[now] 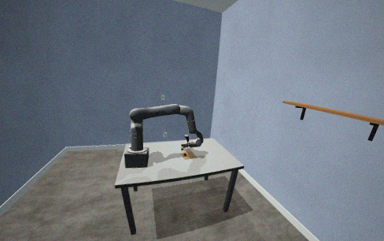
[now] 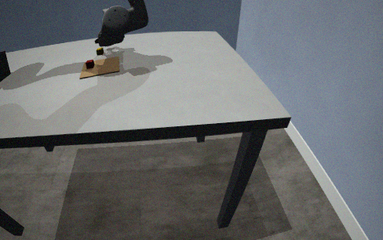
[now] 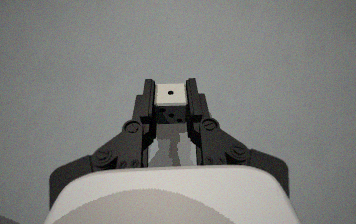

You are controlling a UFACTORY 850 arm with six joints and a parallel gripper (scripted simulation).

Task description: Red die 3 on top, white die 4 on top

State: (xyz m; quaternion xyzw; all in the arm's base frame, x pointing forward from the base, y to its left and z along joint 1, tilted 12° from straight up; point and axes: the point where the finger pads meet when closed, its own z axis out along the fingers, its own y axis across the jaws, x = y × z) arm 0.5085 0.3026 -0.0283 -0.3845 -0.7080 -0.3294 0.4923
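Now: hand 1 cm to the right of the white die and 1 cm above it. The rest, counted from my hand: tan mat 19 cm to the right, 3 cm below, 3 cm ahead; then red die 20 cm to the right, 2 cm below; then yellow die 6 cm to the right, 2 cm below, 2 cm behind.
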